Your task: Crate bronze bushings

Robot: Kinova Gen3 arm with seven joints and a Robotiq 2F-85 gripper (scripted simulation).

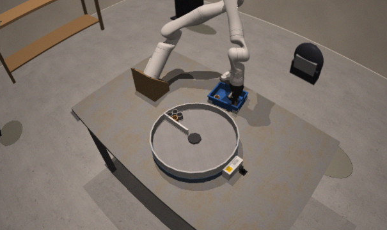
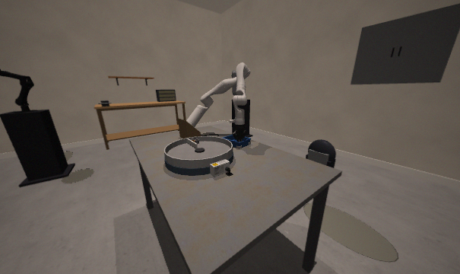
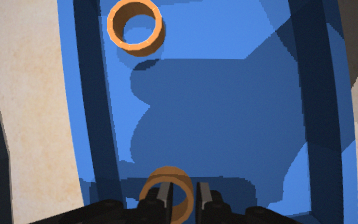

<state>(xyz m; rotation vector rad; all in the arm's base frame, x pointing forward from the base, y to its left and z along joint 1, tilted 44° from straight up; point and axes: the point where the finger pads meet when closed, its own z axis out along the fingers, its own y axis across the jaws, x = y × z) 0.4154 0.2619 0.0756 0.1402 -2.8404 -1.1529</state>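
Now: the blue crate 60 mm behind my hand, 10 mm to the left of it and 10 mm below it. Round my hand: round turning table: 350 mm to the right, 40 mm ahead, 10 mm above.
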